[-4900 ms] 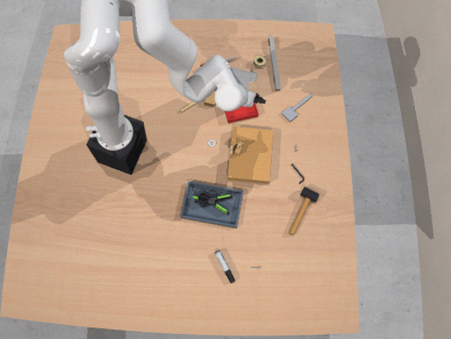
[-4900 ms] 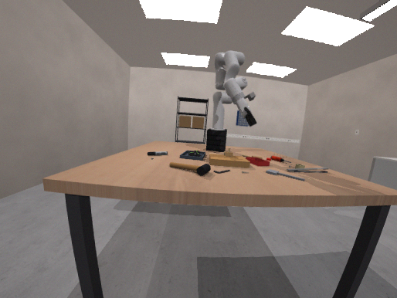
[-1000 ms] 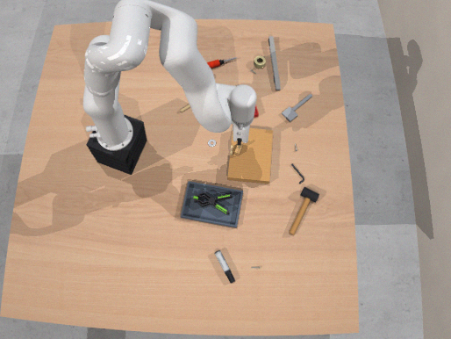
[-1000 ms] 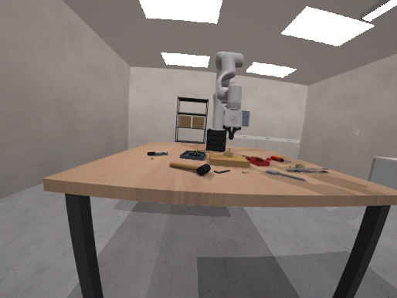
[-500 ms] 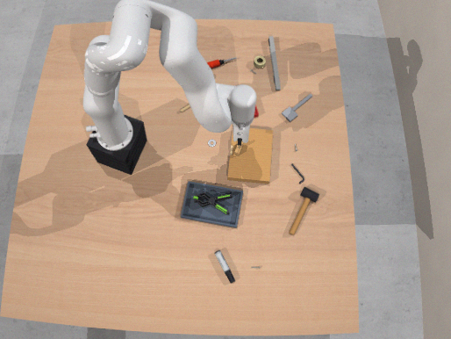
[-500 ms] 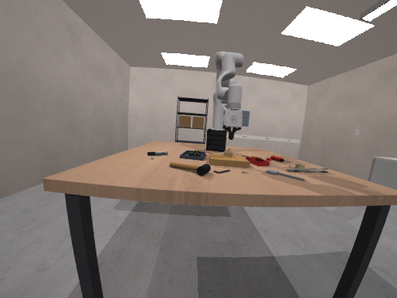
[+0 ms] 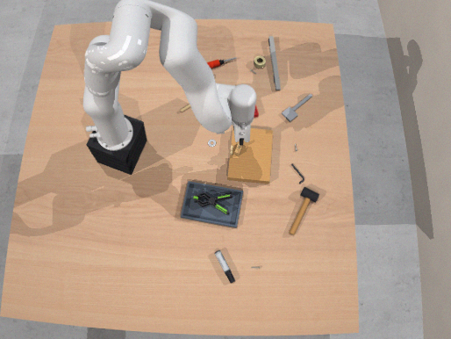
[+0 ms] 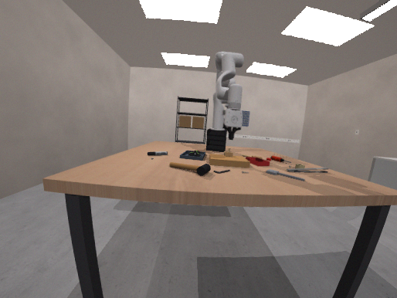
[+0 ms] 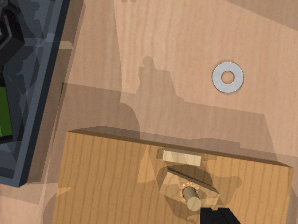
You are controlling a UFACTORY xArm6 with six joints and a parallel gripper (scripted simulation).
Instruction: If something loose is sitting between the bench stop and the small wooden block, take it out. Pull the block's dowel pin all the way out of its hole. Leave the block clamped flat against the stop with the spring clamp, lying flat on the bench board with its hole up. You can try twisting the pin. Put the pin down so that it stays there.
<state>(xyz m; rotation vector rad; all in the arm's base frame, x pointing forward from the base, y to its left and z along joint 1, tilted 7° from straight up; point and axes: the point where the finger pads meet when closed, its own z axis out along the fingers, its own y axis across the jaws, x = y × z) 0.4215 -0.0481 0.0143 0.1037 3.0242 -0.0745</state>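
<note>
Now: the dowel pin 90 mm below my hand. Round my hand: small wooden block: 110 mm below; red tray: 30 mm ahead, 170 mm to the left, 140 mm below; dark grey tray: 120 mm behind, 190 mm to the right, 140 mm below.
</note>
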